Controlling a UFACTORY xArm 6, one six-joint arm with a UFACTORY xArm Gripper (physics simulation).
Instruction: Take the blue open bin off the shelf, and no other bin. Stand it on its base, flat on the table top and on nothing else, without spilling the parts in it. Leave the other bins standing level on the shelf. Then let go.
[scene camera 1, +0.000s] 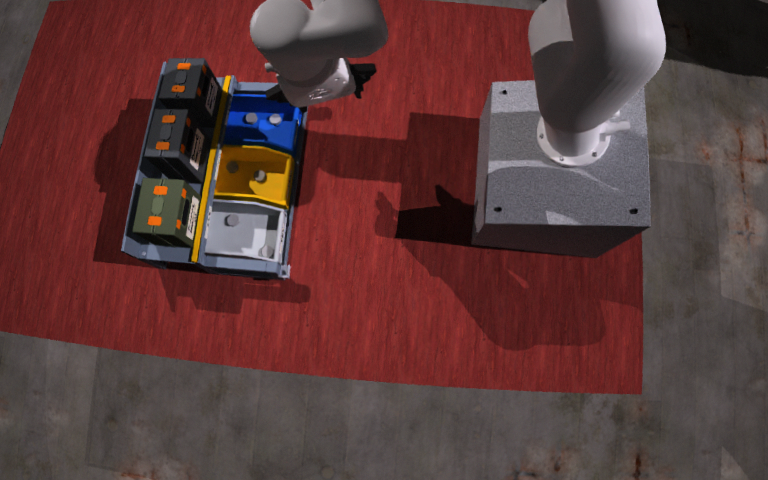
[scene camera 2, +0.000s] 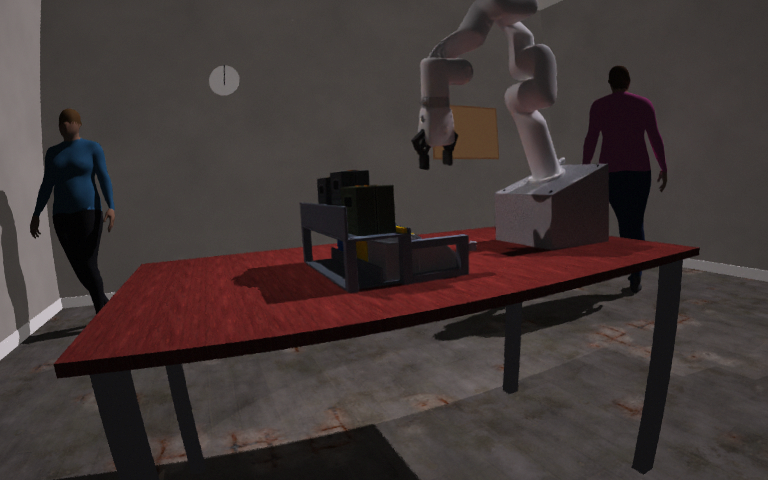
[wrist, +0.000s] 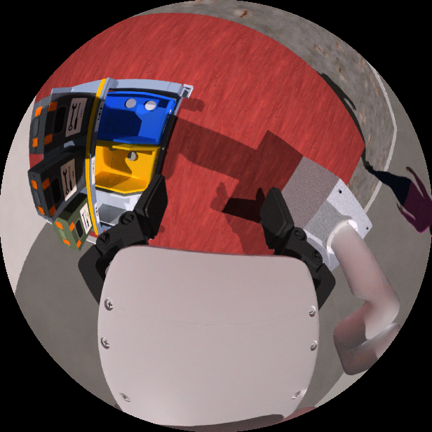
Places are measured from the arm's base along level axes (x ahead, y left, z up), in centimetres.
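Where they show: gripper, fingertip midpoint: (scene camera 1: 330, 96) (scene camera 2: 436, 166); arm's base, origin of the base link: (scene camera 1: 573, 133) (scene camera 2: 547, 177).
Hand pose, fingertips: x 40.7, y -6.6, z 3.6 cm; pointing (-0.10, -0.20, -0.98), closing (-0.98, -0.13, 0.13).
Things, the pixels of their top centre, and the offset from my fingertips. Level surfaces: height alone.
- blue open bin, middle of its top: (scene camera 1: 250, 117) dy -5.6, dx +17.5, dz -15.7 cm
- yellow bin, middle of its top: (scene camera 1: 241, 170) dy +5.5, dx +18.9, dz -15.7 cm
- light grey bin, middle of its top: (scene camera 1: 232, 227) (scene camera 2: 411, 237) dy +16.6, dx +20.4, dz -15.7 cm
- green toolbox, middle of its top: (scene camera 1: 157, 205) (scene camera 2: 366, 185) dy +15.5, dx +30.2, dz -3.9 cm
- yellow rail, middle of its top: (scene camera 1: 210, 163) dy +4.9, dx +24.1, dz -12.6 cm
- red table, its level: dz -23.8 cm
The blue open bin (scene camera 1: 237, 134) (wrist: 150, 125) sits in the shelf (scene camera 1: 243, 264) (scene camera 2: 322, 218) (wrist: 140, 84), at its far end in scene camera 1, with round grey parts inside. In scene camera 2 it is mostly hidden. The yellow bin (scene camera 1: 276, 187) (wrist: 125, 181) is beside it, then the light grey bin (scene camera 1: 243, 236) (wrist: 111, 214), partly hidden by a finger in the wrist view. My gripper (scene camera 1: 321, 89) (scene camera 2: 436, 164) (wrist: 216, 192) is open and empty, high above the table. In scene camera 1 it overlaps the blue bin's upper right corner.
Two black toolboxes (scene camera 1: 195, 84) (scene camera 1: 172, 135) and a green toolbox (scene camera 1: 161, 212) (scene camera 2: 368, 209) (wrist: 72, 225) stand on the shelf's raised back part, behind a yellow rail (scene camera 1: 206, 198). The robot's base block (scene camera 1: 566, 195) (scene camera 2: 526, 220) stands across the red table (scene camera 1: 368, 339) (scene camera 2: 198, 316).
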